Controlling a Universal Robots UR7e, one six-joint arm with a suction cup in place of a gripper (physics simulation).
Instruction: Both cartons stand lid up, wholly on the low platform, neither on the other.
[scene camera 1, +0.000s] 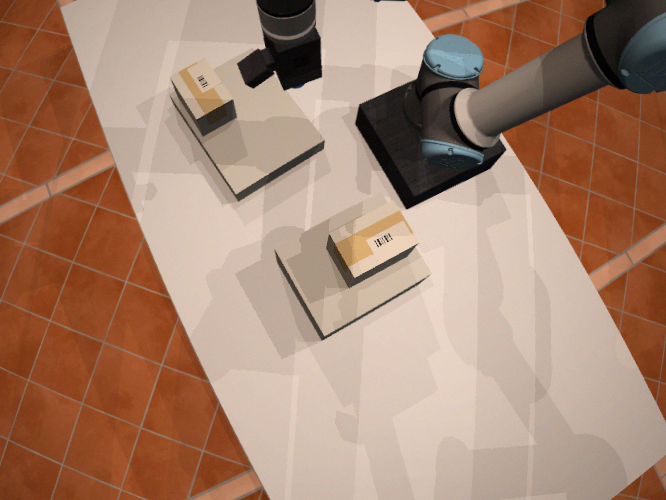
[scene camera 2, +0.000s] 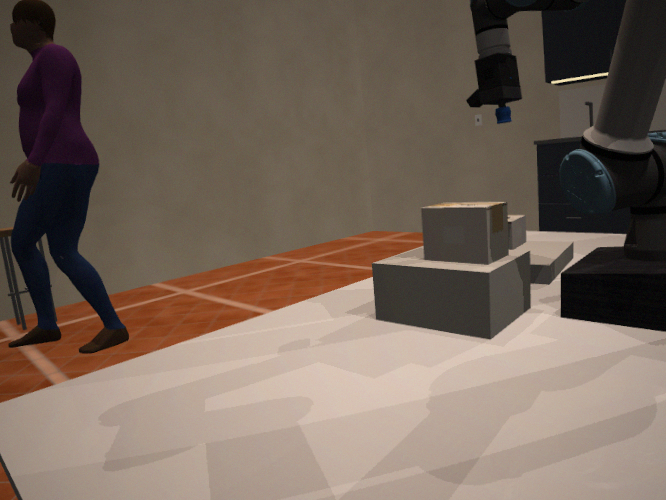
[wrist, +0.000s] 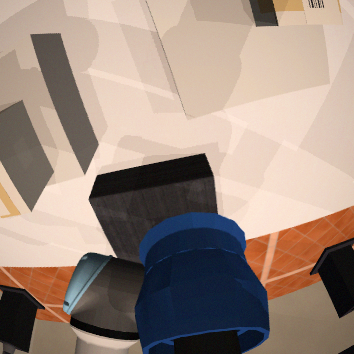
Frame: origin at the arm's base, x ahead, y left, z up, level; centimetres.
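Where they show: hand, tool point: (scene camera 2: 504, 122) (wrist: 193, 254).
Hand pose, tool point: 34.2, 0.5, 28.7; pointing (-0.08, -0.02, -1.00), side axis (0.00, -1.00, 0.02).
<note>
Things, the pixels of their top centre, and the offset from my tool point, as dx, dy, dz. Level surfaces: height alone.
- low platform, top centre: (wrist: 255, 35) (scene camera 1: 244, 115) (scene camera 2: 517, 250) +6.8, -16.6, -34.2
- larger carton, top centre: (scene camera 1: 374, 237) (scene camera 2: 463, 204) -5.2, +25.8, -16.6
- taller platform, top centre: (wrist: 9, 128) (scene camera 1: 353, 261) (scene camera 2: 451, 256) -2.1, +26.5, -27.0
- white table, surface height: dz -39.0
The low platform (scene camera 1: 274, 145) (scene camera 2: 542, 273) (wrist: 280, 65) bears a carton (scene camera 1: 201, 94) (scene camera 2: 518, 231) (wrist: 295, 11), lid up with tape and label on top, close along the platform's left edge in scene camera 1. A larger carton (scene camera 1: 373, 239) (scene camera 2: 454, 234) (wrist: 25, 155) stands lid up on the taller platform (scene camera 1: 322, 309) (scene camera 2: 430, 293) (wrist: 67, 100). The two cartons are apart. My gripper, a blue suction cup (scene camera 1: 297, 86) (scene camera 2: 502, 115) (wrist: 192, 230), is open and holds nothing. It hangs high, well above both cartons' tops.
The black robot base (scene camera 1: 424, 177) (scene camera 2: 607, 287) (wrist: 155, 195) stands on the white table (scene camera 1: 430, 349) (scene camera 2: 268, 387), beside both platforms. A person (scene camera 2: 59, 107) in a purple top stands on the floor at the left in scene camera 2. A dark cabinet (scene camera 2: 570, 182) stands at the back.
</note>
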